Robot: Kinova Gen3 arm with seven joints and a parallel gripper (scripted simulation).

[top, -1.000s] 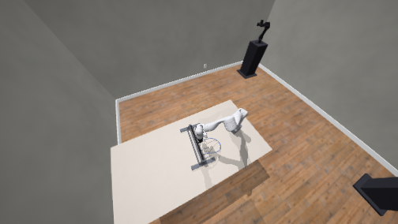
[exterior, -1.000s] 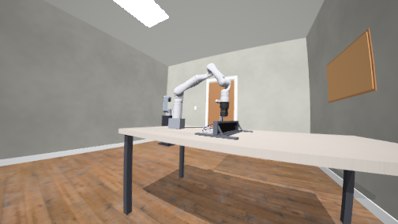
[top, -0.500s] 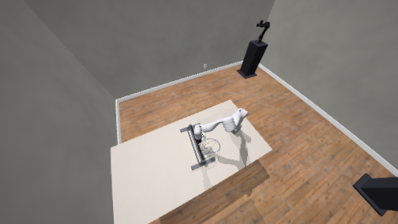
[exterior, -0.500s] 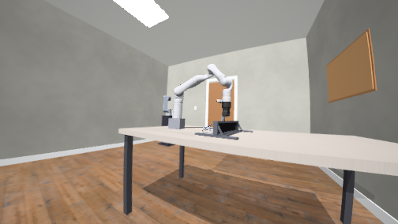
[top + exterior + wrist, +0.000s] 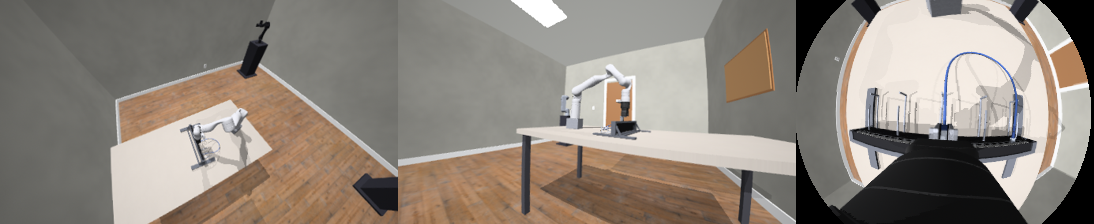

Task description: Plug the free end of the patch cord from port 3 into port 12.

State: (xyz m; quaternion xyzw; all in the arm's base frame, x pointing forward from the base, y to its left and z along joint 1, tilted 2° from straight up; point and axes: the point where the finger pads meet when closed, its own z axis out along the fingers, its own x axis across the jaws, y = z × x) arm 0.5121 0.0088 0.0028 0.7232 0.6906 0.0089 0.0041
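Now: hand 10 mm short of the plug and 10 mm above it.
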